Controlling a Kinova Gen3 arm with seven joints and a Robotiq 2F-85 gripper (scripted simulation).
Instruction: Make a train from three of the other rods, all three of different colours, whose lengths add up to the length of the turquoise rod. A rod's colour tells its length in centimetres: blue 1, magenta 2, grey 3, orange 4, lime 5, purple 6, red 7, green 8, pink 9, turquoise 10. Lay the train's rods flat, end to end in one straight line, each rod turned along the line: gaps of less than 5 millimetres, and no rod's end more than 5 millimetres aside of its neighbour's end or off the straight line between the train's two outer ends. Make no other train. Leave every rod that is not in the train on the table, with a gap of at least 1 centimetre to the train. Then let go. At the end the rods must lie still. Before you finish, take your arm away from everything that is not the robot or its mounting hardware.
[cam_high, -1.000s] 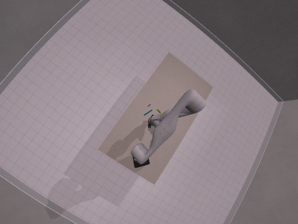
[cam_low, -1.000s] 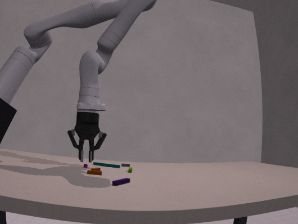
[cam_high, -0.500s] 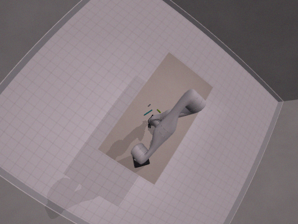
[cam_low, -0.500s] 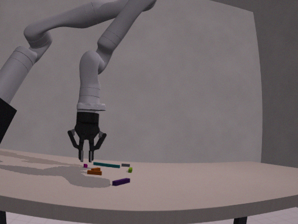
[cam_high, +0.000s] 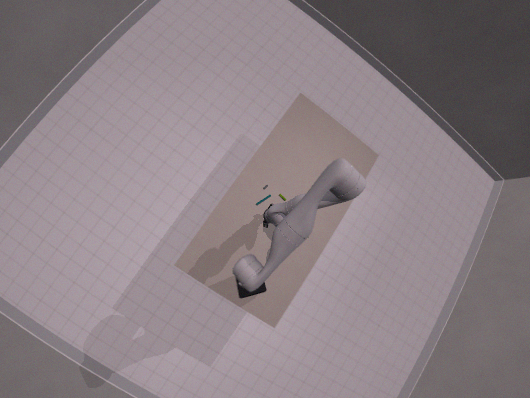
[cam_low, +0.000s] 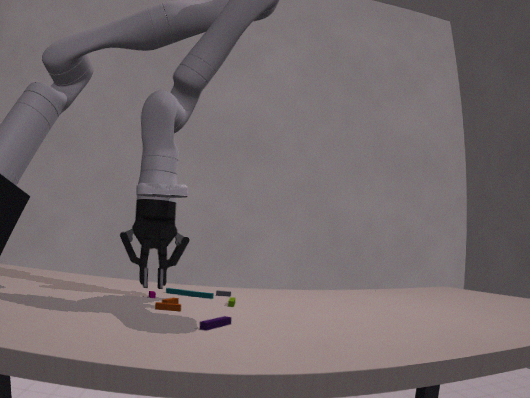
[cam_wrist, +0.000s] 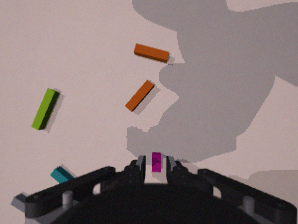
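Now: hand 3 cm above the magenta rod. Round my hand: grey rod: 14 cm ahead, 10 cm to the left, 3 cm below; then lime rod: 15 cm ahead, 3 cm below, 2 cm to the right; then turquoise rod: 7 cm ahead, 6 cm to the left, 3 cm below.
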